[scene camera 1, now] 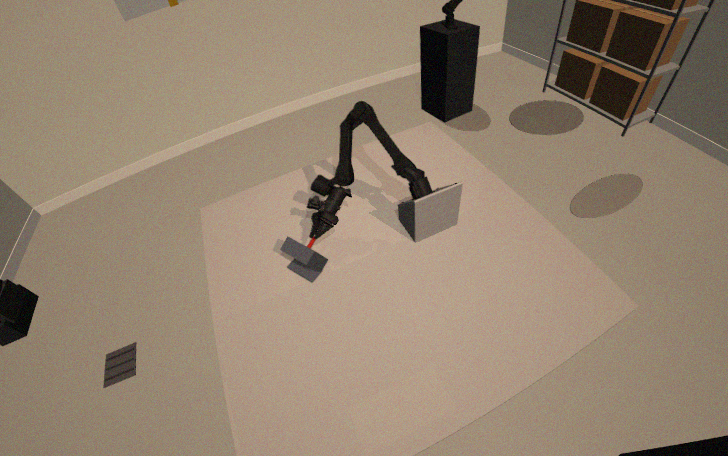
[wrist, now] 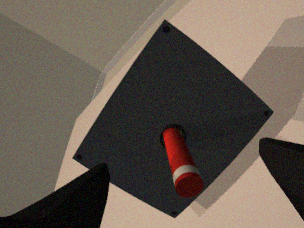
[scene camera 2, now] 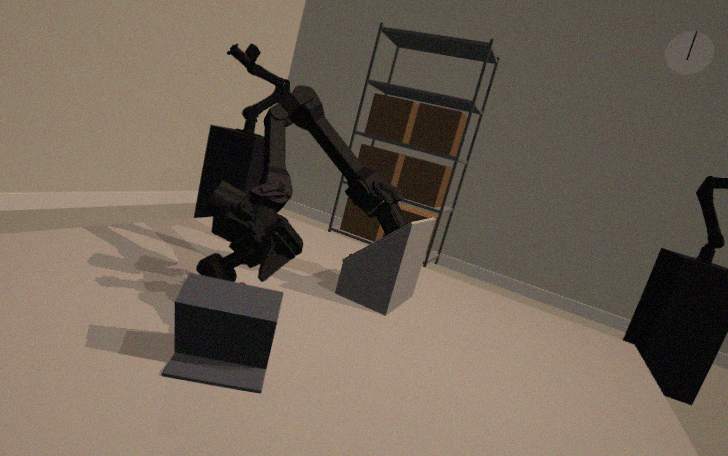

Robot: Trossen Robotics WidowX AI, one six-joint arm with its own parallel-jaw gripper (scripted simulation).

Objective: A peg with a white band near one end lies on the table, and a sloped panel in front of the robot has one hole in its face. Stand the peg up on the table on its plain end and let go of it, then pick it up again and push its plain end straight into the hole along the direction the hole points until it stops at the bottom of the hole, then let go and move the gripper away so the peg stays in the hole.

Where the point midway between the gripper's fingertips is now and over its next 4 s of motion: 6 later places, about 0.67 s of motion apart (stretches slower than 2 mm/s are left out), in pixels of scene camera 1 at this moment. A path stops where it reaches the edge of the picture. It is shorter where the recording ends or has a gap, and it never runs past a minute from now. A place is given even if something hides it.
My gripper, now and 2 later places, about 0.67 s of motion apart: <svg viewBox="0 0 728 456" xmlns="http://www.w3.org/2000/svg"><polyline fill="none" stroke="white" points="312,238 315,232 319,226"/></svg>
